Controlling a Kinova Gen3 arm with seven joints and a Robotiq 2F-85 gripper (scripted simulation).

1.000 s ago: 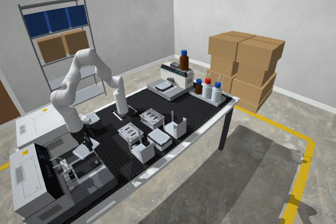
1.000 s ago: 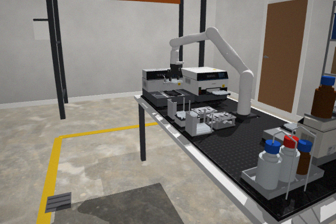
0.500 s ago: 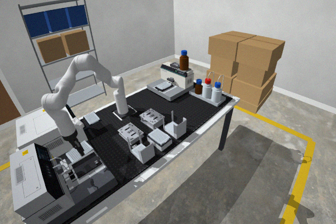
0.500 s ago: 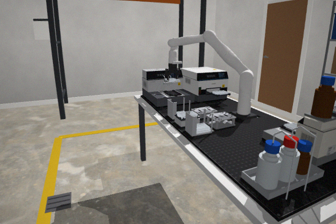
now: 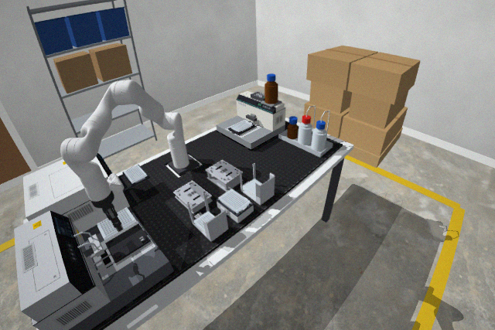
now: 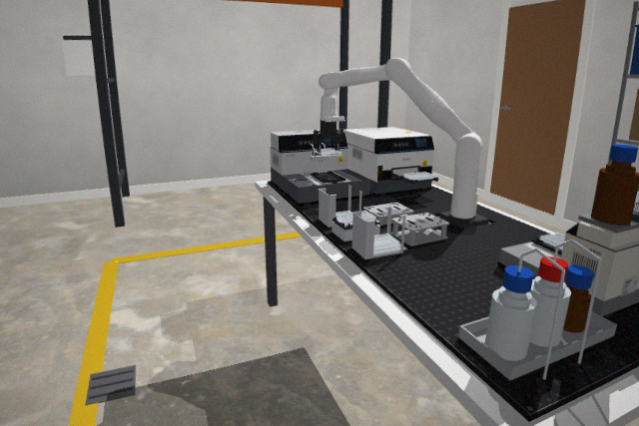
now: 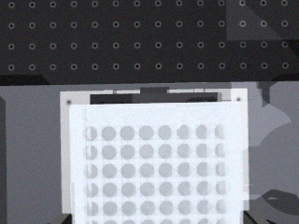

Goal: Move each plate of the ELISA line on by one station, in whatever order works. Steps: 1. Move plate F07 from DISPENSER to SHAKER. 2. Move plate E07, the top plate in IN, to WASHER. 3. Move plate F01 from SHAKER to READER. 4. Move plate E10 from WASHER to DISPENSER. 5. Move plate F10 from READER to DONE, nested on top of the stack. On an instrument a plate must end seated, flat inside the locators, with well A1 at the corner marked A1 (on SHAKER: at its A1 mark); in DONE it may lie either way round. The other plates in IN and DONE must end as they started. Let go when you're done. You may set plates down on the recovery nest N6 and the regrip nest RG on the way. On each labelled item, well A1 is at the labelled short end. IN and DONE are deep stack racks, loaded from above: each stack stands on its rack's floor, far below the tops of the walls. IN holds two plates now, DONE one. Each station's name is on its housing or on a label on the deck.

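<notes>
My gripper is now 130 mm above the washer stage. Also, from my hand: dispenser deck 970 mm to the left, 350 mm behind, 190 mm below; brown bottle 1130 mm to the left, 240 mm behind, 70 mm above; dispenser stage 960 mm to the left, 350 mm behind, 150 mm below.
</notes>
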